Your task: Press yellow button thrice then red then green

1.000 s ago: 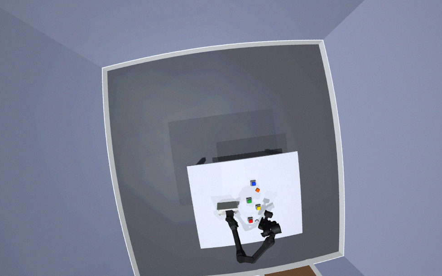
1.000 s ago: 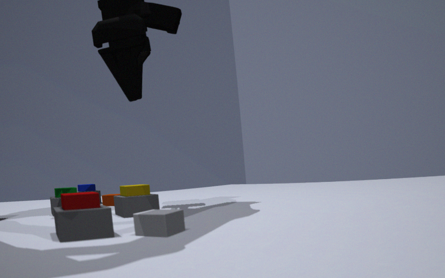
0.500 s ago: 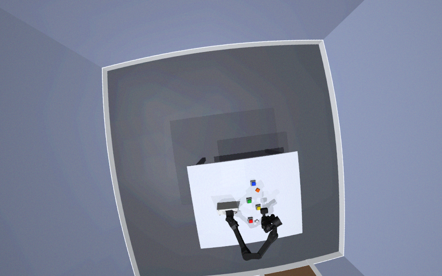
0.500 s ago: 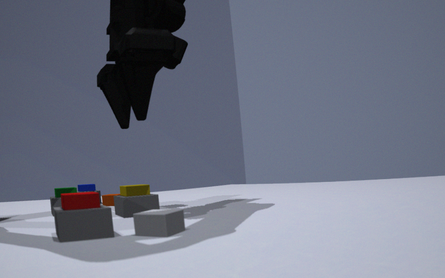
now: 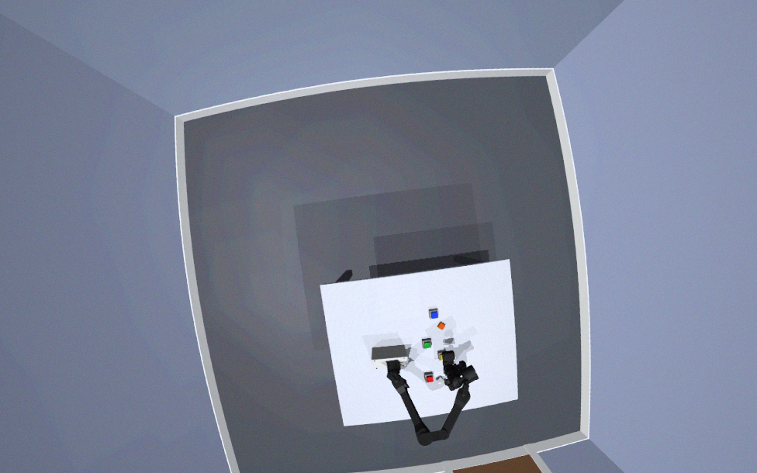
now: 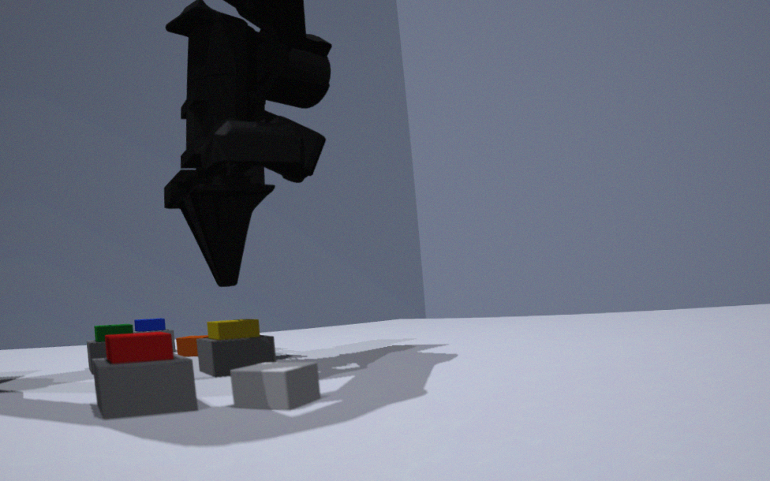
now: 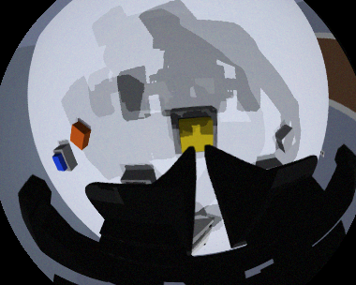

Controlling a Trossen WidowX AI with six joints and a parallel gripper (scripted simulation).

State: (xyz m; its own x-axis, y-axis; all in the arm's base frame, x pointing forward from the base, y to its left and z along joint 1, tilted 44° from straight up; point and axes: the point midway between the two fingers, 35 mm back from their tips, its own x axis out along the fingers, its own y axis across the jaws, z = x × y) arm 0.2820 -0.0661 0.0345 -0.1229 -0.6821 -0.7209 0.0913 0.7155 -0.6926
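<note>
The yellow button is 3 cm below my gripper tip. Round my gripper tip: green button 9 cm to the left, 8 cm behind, 3 cm below; then grey block 16 cm to the right, 5 cm below, 4 cm behind; then red button 12 cm to the right, 10 cm behind, 3 cm below.
</note>
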